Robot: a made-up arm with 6 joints. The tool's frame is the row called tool. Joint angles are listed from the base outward.
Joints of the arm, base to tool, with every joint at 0 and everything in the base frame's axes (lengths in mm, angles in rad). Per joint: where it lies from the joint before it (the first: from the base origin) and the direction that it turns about. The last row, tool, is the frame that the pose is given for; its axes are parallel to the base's.
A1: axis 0 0 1 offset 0 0 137.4
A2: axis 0 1 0 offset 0 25.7 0
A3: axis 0 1 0 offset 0 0 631.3
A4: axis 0 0 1 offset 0 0 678.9
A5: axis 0 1 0 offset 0 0 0
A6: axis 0 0 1 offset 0 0 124.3
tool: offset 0 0 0
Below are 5 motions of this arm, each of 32 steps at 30 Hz.
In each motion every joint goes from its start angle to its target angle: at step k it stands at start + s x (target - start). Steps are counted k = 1, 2, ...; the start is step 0. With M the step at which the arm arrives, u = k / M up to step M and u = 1 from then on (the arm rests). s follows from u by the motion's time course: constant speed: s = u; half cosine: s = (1 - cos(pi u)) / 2; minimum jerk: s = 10 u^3 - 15 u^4 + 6 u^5.
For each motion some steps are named. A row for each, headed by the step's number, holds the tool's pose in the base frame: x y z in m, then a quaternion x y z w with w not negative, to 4 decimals.
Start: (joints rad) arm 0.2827 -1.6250 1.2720 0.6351 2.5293 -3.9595
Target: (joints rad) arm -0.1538 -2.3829 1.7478 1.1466 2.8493 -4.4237
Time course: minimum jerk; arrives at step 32
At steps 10, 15, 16, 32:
10: -0.7975 -0.0944 0.5641 0.5196 0.7373 0.4142 0.1220
15: -0.8155 -0.0048 0.4195 0.4661 0.7813 0.3701 0.1879
16: -0.8145 0.0155 0.3879 0.4540 0.7904 0.3581 0.2025
32: -0.7368 0.1733 0.1387 0.3492 0.8534 0.2221 0.3169

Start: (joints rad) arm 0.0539 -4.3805 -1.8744 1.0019 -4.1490 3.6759
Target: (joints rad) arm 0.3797 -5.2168 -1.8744 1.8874 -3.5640 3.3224
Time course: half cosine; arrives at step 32
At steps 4, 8, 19, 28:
4: 0.6447 0.1579 0.5612 -0.8436 -0.2530 -0.3271 0.3426
8: 0.5878 0.1759 0.6112 -0.8172 -0.3423 -0.3311 0.3246
19: 0.2971 0.1828 0.7720 -0.6091 -0.6940 -0.3543 0.1476
28: 0.1165 0.1274 0.8187 0.4219 0.8283 0.3672 0.0314

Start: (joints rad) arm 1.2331 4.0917 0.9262 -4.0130 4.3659 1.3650
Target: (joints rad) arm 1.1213 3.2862 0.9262 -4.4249 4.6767 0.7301
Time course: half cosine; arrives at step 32
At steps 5, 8, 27, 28, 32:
5: -0.3071 -1.0526 -0.0197 -0.2382 0.4454 -0.2354 0.8304
8: -0.3107 -1.0412 -0.0984 -0.2036 0.4543 -0.2539 0.8293
27: -0.2344 -0.7098 -0.7419 0.0552 0.5894 -0.3426 0.7295
28: -0.2294 -0.6962 -0.7556 0.0601 0.5939 -0.3425 0.7255
32: -0.2199 -0.6708 -0.7797 0.0686 0.6020 -0.3422 0.7182

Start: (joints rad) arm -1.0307 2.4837 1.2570 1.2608 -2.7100 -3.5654
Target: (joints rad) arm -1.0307 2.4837 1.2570 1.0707 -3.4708 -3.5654
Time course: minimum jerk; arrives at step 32
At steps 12, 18, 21, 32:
12: 0.0410 -0.0682 -0.8281 0.3453 0.0034 0.1926 0.9185
18: 0.0625 -0.0461 -0.8191 0.2731 0.0918 0.2618 0.9211
21: 0.0706 -0.0338 -0.8166 0.2357 0.1307 0.2923 0.9176
32: 0.0798 -0.0146 -0.8148 0.1787 0.1834 0.3334 0.9074

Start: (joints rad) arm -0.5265 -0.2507 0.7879 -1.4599 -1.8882 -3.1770
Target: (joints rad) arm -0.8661 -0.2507 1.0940 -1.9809 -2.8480 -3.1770
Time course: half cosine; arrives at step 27
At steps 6, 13, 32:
6: 0.2251 0.0211 1.2790 -0.2842 0.7629 0.4659 0.3468
13: 0.2470 -0.0548 1.2016 -0.2195 0.8674 0.3998 0.1992
32: 0.2203 -0.1685 1.1106 0.0980 -0.9229 -0.3646 0.0757

